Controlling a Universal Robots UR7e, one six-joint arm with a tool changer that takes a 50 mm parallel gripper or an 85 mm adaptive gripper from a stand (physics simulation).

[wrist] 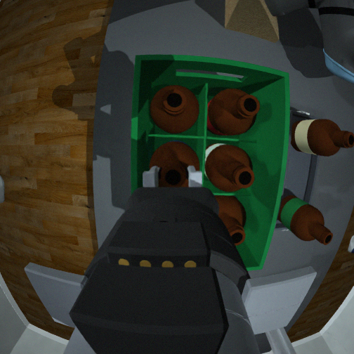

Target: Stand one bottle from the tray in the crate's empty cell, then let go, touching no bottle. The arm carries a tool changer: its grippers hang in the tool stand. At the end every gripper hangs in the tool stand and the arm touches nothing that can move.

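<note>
My gripper (173, 177) is shut on the neck of a brown bottle (175, 153), which is upright in the left middle cell of the green crate (285, 125); whether its base rests on the crate floor is hidden. Other brown bottles stand in the crate: far left (172, 120), far right (227, 117), right middle (225, 165) and near right (232, 210). The near left cell is hidden under my gripper. Right of the crate, the tray (299, 172) holds a bottle with a cream label (322, 137) and one with a green label (304, 220). The tool stand cannot be made out.
A tan block (251, 21) lies beyond the crate. A grey arm part with a light blue band (337, 65) is at the far right. Pale flat panels (55, 292) (282, 300) show on both sides near the bottom. Wooden floor (45, 175) lies left of the grey table (108, 180).
</note>
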